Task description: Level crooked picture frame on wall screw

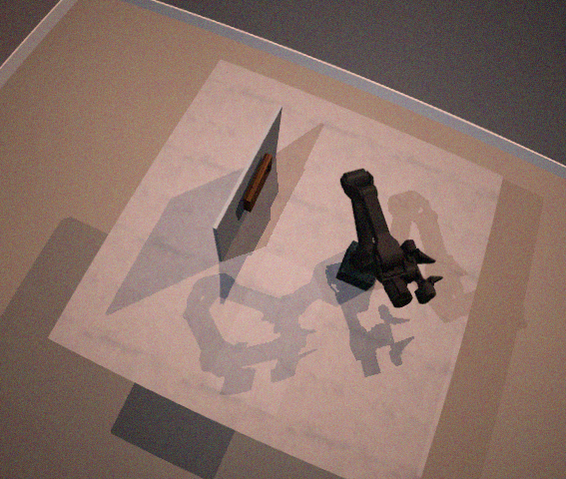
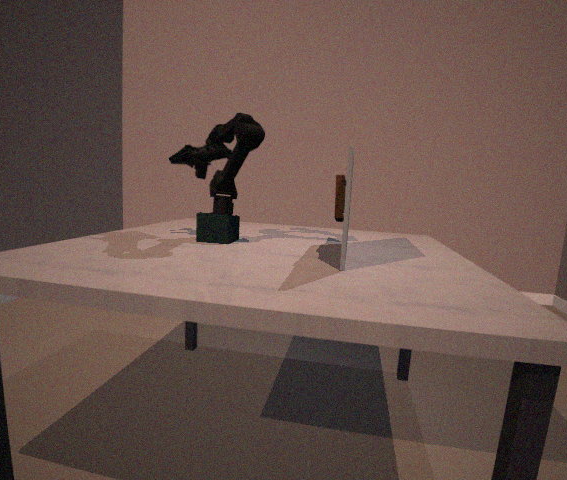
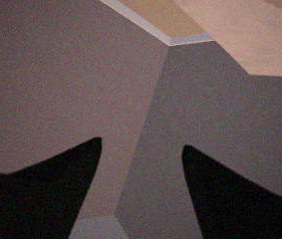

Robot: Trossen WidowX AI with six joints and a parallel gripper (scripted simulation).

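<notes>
My gripper tip is now 600 mm short of the brown wooden picture frame, 190 mm to the left of it and 100 mm above it. Also, from my gripper tip: grey wall panel: 620 mm ahead, 180 mm to the right, 120 mm below.
</notes>
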